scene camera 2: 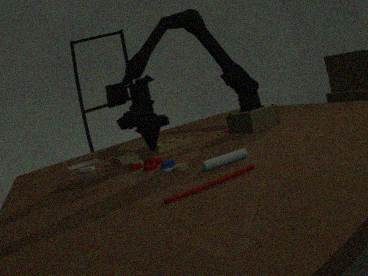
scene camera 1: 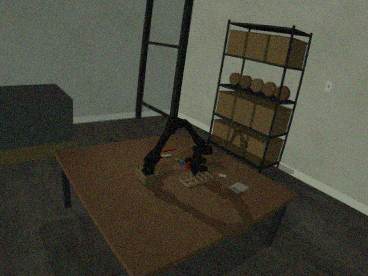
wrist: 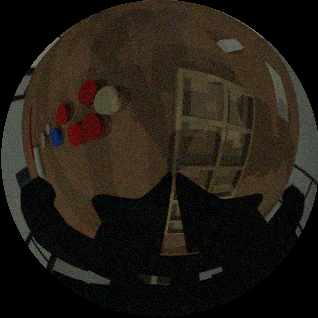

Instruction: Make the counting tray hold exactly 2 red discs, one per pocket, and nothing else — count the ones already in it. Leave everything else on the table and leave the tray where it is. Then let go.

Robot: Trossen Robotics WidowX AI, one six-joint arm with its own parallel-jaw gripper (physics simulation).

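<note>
The pale counting tray (scene camera 1: 189, 184) (wrist: 178, 100) is right of the gripper's centre line in the wrist view. My gripper (scene camera 1: 195, 173) (scene camera 2: 153, 149) (wrist: 172, 175) points down and is shut on the tray's long side wall; its fingers hide part of the tray. The pockets that show look empty, but one near the fingers has a pale patch that I cannot make out. Several red discs (scene camera 1: 188, 165) (scene camera 2: 152, 163) (wrist: 93, 126) lie outside the tray, to the left in the wrist view. I cannot tell whether the tray is lifted.
A pale disc (wrist: 107, 100) and a blue disc (scene camera 2: 168, 164) (wrist: 57, 137) lie by the red ones. A white cylinder (scene camera 2: 225, 159) and a red rod (scene camera 2: 210, 184) lie farther off. A small white block (scene camera 1: 222, 175) (wrist: 230, 45) and a white card (scene camera 1: 238, 187) lie beyond the tray.
</note>
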